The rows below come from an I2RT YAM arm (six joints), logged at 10 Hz.
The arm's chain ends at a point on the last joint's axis. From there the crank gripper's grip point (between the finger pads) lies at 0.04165 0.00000 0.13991 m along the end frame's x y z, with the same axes.
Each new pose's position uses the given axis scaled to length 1; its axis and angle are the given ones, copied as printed.
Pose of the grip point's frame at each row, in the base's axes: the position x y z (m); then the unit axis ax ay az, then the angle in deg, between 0 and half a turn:
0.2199 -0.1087 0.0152 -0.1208 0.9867 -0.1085 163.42
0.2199 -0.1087 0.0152 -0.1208 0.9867 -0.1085 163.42
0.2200 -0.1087 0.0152 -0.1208 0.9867 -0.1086 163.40
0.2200 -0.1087 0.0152 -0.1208 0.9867 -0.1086 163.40
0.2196 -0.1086 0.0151 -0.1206 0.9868 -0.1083 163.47
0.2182 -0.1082 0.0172 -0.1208 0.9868 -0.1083 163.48
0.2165 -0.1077 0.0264 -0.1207 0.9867 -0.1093 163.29
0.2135 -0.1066 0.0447 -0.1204 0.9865 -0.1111 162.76
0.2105 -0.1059 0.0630 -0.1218 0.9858 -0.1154 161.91
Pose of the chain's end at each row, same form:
0.2156 -0.0732 0.1567 -0.1208 0.9867 -0.1085 163.42
0.2156 -0.0732 0.1567 -0.1208 0.9867 -0.1085 163.42
0.2157 -0.0732 0.1567 -0.1208 0.9867 -0.1086 163.40
0.2157 -0.0732 0.1567 -0.1208 0.9867 -0.1086 163.40
0.2155 -0.0731 0.1566 -0.1206 0.9868 -0.1083 163.47
0.2141 -0.0727 0.1587 -0.1208 0.9868 -0.1083 163.48
0.2119 -0.0720 0.1679 -0.1207 0.9867 -0.1093 163.29
0.2075 -0.0706 0.1860 -0.1204 0.9865 -0.1111 162.76
0.2022 -0.0689 0.2040 -0.1218 0.9858 -0.1154 161.91

